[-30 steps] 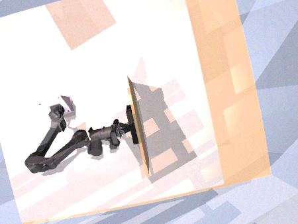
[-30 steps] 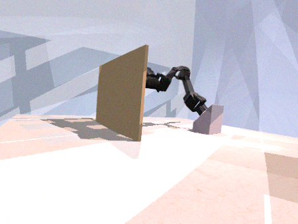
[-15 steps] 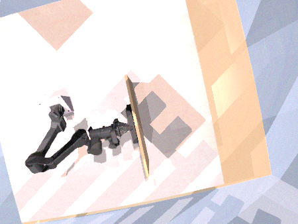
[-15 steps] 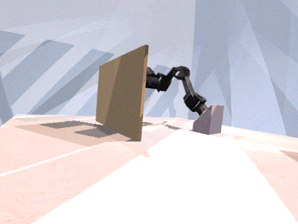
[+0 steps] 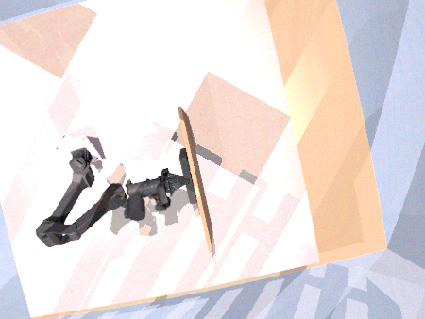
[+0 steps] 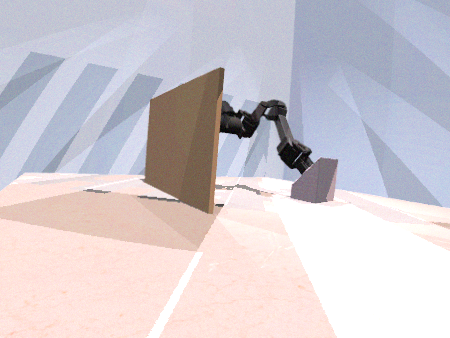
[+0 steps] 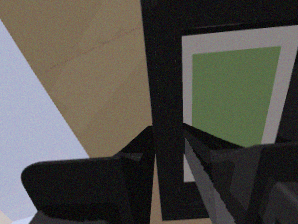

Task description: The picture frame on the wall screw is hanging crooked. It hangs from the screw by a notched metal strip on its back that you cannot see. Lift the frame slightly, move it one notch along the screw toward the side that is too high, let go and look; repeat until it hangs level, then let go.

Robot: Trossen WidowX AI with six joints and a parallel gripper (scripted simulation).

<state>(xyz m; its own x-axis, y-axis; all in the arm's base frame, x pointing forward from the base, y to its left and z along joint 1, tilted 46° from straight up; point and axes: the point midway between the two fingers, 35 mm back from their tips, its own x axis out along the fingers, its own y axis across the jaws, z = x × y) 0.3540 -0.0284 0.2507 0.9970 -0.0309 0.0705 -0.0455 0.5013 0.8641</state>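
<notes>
The picture frame lies 10 mm to the left of my gripper tip and 50 mm below it. The rest, counted from my gripper tip: tan wall panel: 20 mm ahead, 70 mm below.
</notes>
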